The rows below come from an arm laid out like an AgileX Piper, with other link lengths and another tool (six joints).
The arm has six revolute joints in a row. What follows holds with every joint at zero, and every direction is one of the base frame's. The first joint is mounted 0.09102 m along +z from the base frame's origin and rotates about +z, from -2.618 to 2.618 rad. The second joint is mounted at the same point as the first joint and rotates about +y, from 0 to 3.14 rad. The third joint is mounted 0.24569 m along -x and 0.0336 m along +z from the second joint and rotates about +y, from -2.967 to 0 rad. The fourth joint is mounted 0.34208 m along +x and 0.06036 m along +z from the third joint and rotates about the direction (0.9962, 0, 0.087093), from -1.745 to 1.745 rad. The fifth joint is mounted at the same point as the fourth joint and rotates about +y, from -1.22 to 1.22 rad. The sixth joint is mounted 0.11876 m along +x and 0.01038 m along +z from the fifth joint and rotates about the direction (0.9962, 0, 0.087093), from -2.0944 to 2.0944 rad. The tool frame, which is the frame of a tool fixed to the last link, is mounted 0.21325 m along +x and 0.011 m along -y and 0.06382 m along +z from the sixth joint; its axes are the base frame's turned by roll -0.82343, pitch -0.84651 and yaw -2.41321 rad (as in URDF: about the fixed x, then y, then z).
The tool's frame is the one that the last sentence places.
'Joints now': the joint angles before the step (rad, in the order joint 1, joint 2, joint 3, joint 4, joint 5, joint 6). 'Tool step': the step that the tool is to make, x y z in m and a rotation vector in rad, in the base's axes. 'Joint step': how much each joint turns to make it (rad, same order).
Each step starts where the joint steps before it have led.
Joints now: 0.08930, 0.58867, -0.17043, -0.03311, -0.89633, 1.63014
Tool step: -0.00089, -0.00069, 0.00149, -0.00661, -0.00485, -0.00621
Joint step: 0.00003, 0.00002, 0.00000, 0.00202, -0.00399, -0.01063
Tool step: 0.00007, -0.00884, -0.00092, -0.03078, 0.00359, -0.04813
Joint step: -0.00001, 0.00205, 0.00002, 0.03111, 0.00511, -0.07073
